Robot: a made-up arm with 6 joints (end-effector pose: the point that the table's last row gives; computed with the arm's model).
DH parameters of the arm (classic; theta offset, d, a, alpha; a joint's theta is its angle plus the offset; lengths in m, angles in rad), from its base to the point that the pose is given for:
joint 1: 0 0.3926 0 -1.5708
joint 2: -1.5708 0 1.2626 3.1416
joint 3: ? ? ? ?
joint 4: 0 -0.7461 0 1.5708
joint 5: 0 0.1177 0 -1.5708
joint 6: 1.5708 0 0 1.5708
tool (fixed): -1.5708 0 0 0
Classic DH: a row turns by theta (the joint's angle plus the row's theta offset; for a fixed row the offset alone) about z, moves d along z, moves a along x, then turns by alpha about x.
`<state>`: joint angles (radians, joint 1 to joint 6).
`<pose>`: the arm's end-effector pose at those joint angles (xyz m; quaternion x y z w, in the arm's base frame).
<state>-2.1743 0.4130 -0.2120 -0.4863 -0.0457 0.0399</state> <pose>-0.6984 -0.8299 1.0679 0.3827 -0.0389 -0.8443 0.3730</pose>
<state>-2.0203 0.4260 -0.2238 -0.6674 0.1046 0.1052</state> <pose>-0.5489 -0.9251 1.0329 0.3568 -0.0786 -0.8401 0.4010</pose>
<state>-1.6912 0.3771 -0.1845 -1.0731 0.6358 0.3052</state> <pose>-0.1809 -1.0271 1.0816 0.1994 -0.2065 -0.8754 0.3889</pose>
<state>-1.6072 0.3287 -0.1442 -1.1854 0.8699 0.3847</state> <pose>-0.0814 -1.0198 1.1507 0.1223 -0.2625 -0.8932 0.3440</pose>
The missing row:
joint 3: 0 0 0 -1.5708
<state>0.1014 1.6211 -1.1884 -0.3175 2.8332 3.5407</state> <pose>0.5522 -0.0562 0.1206 0.9394 -0.0035 0.0190 0.3423</pose>
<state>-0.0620 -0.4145 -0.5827 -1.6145 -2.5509 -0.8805</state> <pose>0.2073 -0.0077 1.3074 0.3315 0.8878 0.3182 0.0270</pose>
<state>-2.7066 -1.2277 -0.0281 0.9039 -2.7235 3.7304</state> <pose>0.8803 0.4893 1.5462 0.0566 0.6998 0.1825 0.6883</pose>
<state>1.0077 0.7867 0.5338 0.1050 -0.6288 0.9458</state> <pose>0.9634 1.3069 1.1095 -0.5857 0.1154 0.5392 0.5941</pose>
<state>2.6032 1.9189 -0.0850 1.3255 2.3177 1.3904</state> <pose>-0.8245 0.5257 -0.7632 -0.3441 0.3396 -0.8712 0.0851</pose>
